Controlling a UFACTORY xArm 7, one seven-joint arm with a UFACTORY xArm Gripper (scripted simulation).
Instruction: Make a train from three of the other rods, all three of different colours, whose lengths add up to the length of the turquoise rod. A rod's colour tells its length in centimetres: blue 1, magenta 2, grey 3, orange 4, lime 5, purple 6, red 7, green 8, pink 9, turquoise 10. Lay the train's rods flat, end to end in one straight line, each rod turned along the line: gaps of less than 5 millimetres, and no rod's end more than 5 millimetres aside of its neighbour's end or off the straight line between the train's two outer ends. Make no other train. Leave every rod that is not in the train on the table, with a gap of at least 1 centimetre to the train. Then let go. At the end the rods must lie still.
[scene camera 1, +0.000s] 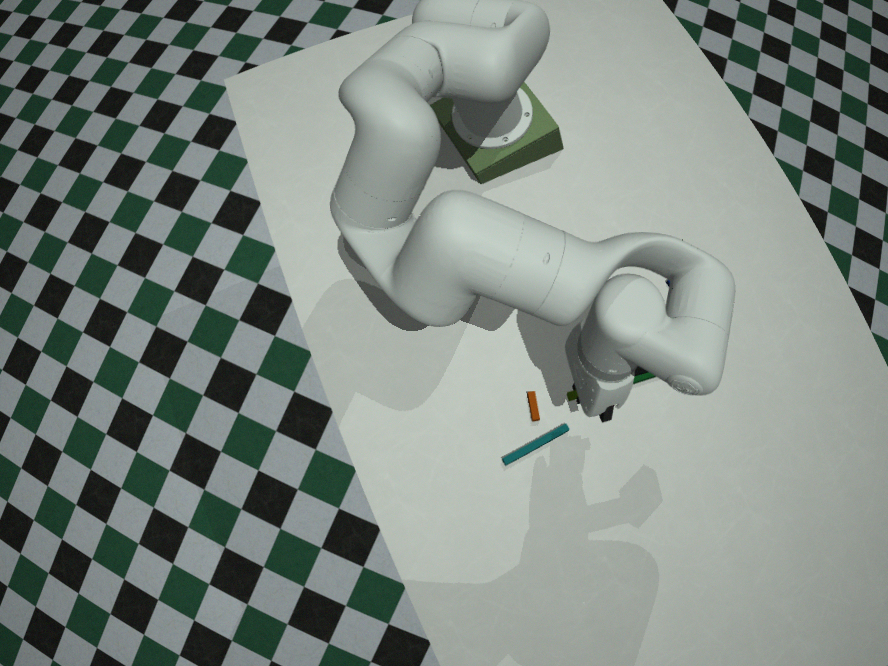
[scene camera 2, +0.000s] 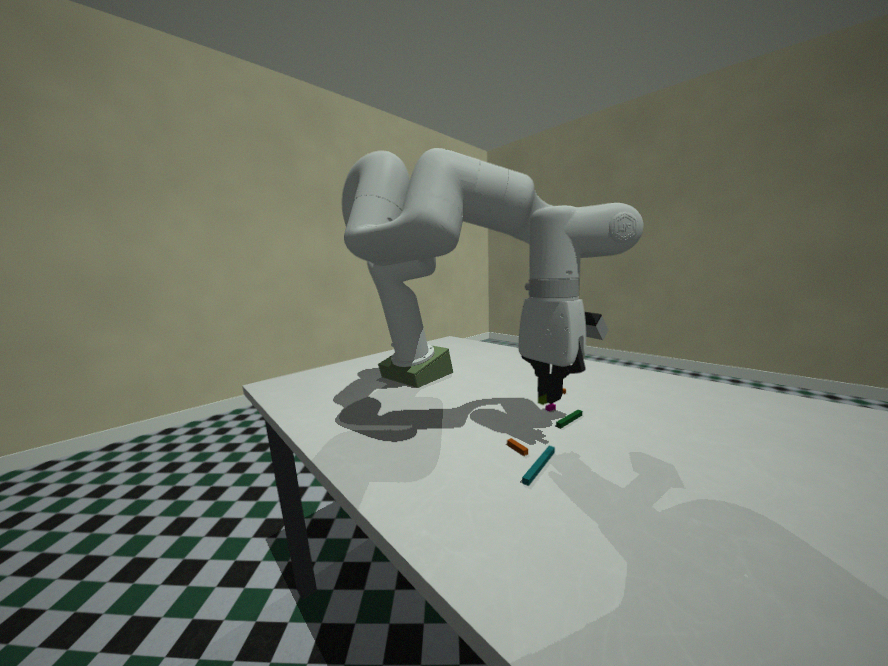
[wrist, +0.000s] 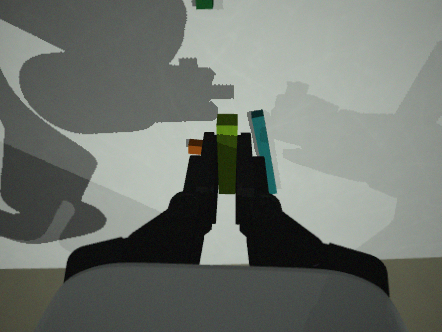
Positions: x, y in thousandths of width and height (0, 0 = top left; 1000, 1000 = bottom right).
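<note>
Scene camera 2: my gripper (scene camera 2: 619, 600). Scene camera 1: the gripper (scene camera 1: 659, 589). Wrist view: lime rod (wrist: 515, 375), turquoise rod (wrist: 585, 363), my gripper (wrist: 515, 459).
</note>
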